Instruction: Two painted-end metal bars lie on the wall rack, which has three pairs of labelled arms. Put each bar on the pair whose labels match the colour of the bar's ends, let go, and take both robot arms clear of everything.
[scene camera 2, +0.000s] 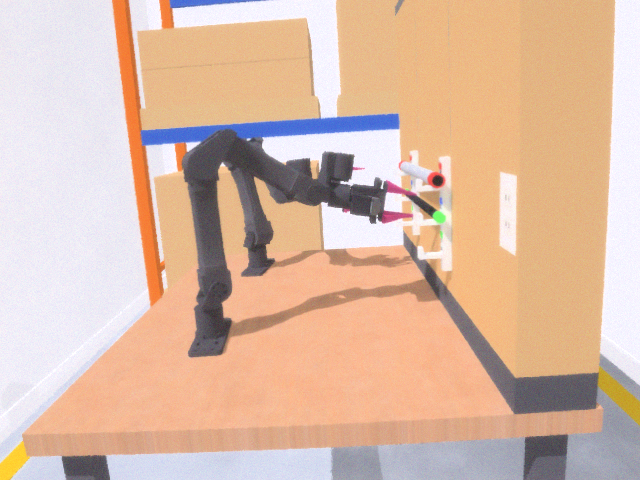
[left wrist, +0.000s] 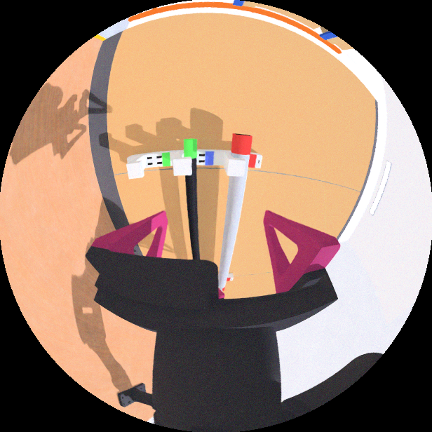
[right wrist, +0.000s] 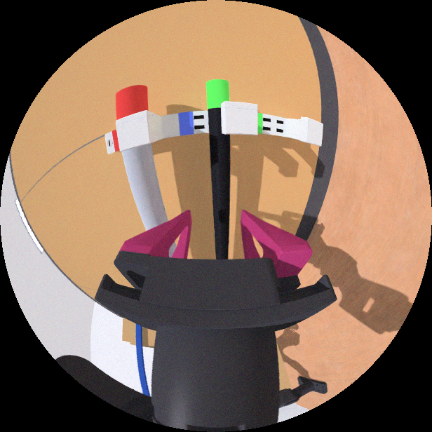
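Where they show: right gripper, between the fingertips: (scene camera 2: 414, 205); left arm's base, origin of its link: (scene camera 2: 258, 268); right arm's base, origin of its link: (scene camera 2: 211, 338).
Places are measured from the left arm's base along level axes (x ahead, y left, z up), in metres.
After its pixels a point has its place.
A white bar with red ends (scene camera 2: 419, 172) {z 0.327, x 0.519, y -0.400 m} (left wrist: 232, 220) (right wrist: 142, 190) lies on the top, red-labelled arms of the white wall rack (scene camera 2: 447, 242) {z 0.180, x 0.571, y -0.504 m} (left wrist: 220, 157) (right wrist: 168, 124). A thinner black bar with green ends (scene camera 2: 423, 205) {z 0.246, x 0.528, y -0.380 m} (left wrist: 191, 205) (right wrist: 218, 175) lies on the middle, blue-labelled arms. The lowest, green-labelled arms hold no bar. My right gripper (scene camera 2: 413, 205) {z 0.252, x 0.506, y -0.413 m} (right wrist: 215, 215) is partly open; its fingers stand on either side of the black bar's line without gripping it. My left gripper (left wrist: 215, 215) is wide open and empty in front of the bars; the right arm partly hides it in scene camera 2.
The rack hangs on a tan wall panel (scene camera 2: 480, 155) {z 0.377, x 0.607, y -0.719 m} with a dark base strip (scene camera 2: 475, 335) {z 0.040, x 0.603, y -0.690 m}. A white outlet plate (scene camera 2: 507, 212) {z 0.300, x 0.623, y -0.856 m} is beside it. Both arms stand on the wooden table (scene camera 2: 310, 372) {z 0.000, x 0.296, y -0.763 m}. Boxes (scene camera 2: 227, 67) and a blue shelf beam (scene camera 2: 289, 127) are behind.
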